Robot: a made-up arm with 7 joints.
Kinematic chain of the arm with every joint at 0, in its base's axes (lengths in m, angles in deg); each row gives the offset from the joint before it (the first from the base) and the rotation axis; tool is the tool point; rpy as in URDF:
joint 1: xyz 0 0 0.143 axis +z
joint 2: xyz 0 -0.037 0.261 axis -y
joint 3: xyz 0 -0.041 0.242 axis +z
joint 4: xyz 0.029 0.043 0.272 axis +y
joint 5: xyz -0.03 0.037 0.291 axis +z
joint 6: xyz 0 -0.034 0.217 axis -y
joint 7: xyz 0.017 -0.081 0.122 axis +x
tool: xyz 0 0 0 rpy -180 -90 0
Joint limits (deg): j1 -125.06..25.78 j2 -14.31..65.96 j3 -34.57..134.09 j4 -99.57..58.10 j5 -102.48..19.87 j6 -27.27..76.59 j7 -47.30..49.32
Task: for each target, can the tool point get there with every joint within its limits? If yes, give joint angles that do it. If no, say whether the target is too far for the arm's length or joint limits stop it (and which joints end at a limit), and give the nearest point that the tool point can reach.
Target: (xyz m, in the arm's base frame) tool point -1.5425 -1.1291 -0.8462
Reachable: no: too far | nearest point -0.7482 -0.5391 0.1692 | short by 1.418 m
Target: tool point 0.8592 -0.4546 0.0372
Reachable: no: joint limits stop it (at a limit: joint 2, joint 3, joint 4) | nearest point 0.5909 -0.3127 0.5763 | short by 0.619 m
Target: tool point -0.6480 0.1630 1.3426
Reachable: yes | joints -29.38 28.59 106.37 5.92 -82.89 45.16 -28.50
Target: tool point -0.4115 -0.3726 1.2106
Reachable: yes | joints -52.96 17.33 117.47 -63.75 -15.29 -1.19 -12.89
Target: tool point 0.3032 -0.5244 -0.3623
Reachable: no: joint limits stop it (at a limit: joint 1, joint 2, joint 4) | nearest point -0.1853 -0.5499 0.1077 | short by 0.678 m
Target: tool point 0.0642 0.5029 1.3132
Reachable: yes | joints -106.90 1.64 11.17 -36.70 -72.37 27.81 9.43
